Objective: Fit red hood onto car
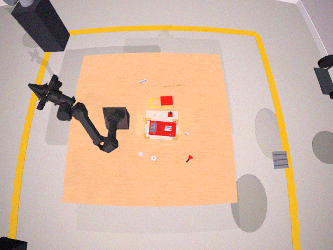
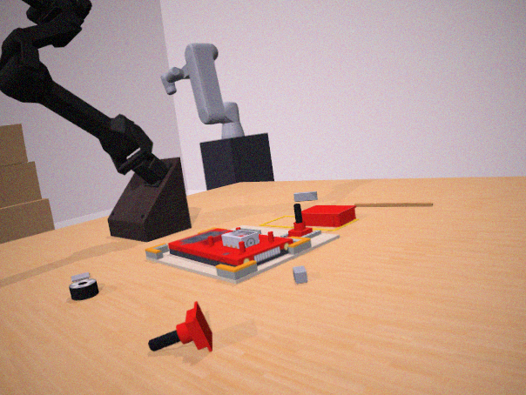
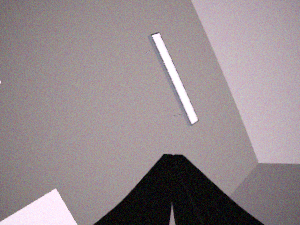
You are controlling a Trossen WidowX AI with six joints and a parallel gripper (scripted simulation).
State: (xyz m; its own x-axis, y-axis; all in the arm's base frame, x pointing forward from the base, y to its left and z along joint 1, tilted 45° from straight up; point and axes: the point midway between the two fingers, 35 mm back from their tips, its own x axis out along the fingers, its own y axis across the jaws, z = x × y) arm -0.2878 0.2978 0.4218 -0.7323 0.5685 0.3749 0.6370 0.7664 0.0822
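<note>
Now: the red hood 61 cm ahead of my gripper tip, 25 cm to the left of it and 66 cm below it. The rest, counted from my gripper tip: grey engine block 63 cm ahead, 2 cm to the left, 65 cm below; then thin rod 67 cm ahead, 39 cm to the left, 68 cm below; then black wheel 54 cm ahead, 21 cm to the right, 67 cm below.
</note>
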